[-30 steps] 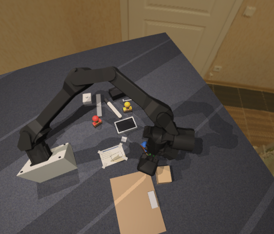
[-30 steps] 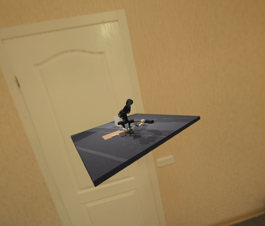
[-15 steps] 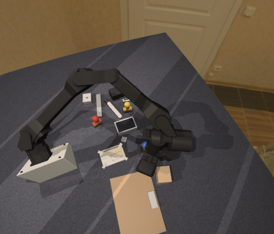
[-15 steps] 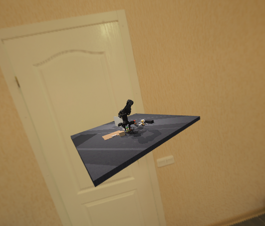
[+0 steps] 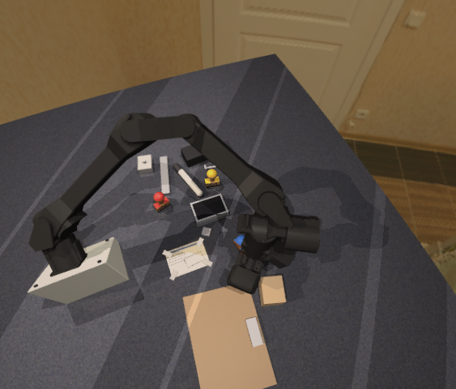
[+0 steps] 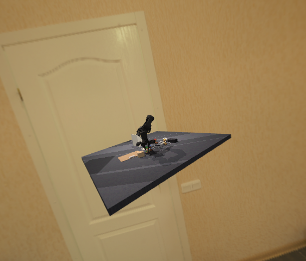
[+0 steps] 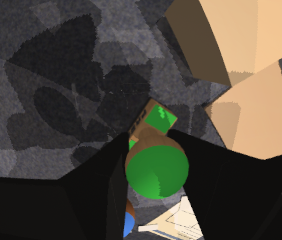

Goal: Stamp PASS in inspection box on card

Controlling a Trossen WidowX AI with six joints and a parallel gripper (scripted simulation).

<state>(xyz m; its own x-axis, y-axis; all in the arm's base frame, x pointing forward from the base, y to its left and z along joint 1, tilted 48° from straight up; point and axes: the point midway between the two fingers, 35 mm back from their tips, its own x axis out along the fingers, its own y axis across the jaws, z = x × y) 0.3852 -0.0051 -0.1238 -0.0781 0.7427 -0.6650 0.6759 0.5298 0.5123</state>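
Now: gripper tip 10 mm past the blue-knobbed stamp and 40 mm to the right of it. From my gripper tip the other things lie so: small cardboard box: 20 mm ahead, 90 mm to the right; then green-knobbed stamp: right at my gripper tip; then white card: 150 mm behind, 60 mm to the left, 30 mm below.
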